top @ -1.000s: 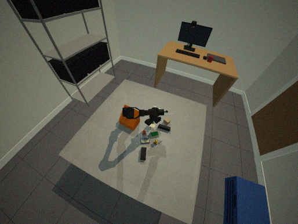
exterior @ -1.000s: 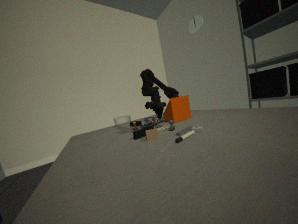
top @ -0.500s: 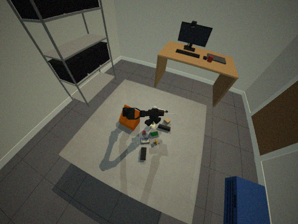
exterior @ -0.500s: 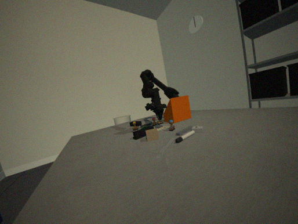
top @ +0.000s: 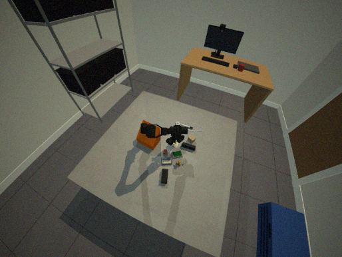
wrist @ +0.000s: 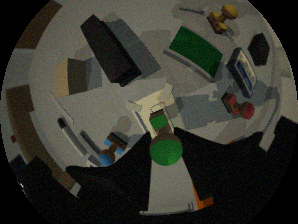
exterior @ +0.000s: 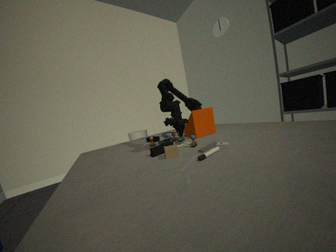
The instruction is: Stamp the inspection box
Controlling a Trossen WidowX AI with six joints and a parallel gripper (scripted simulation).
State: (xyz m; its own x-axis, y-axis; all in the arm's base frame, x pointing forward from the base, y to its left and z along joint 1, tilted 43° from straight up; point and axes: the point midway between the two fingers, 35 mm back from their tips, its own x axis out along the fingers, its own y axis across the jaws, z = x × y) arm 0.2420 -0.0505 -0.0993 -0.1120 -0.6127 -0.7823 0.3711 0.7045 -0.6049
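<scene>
The cream card lies 5 cm below my gripper tip and 1 cm behind it. The rest, counted from my gripper tip: green-knobbed pass stamp 1 cm below; then blue-knobbed stamp 10 cm to the left, 3 cm below; then green ink pad 10 cm to the right, 6 cm ahead, 5 cm below.
</scene>
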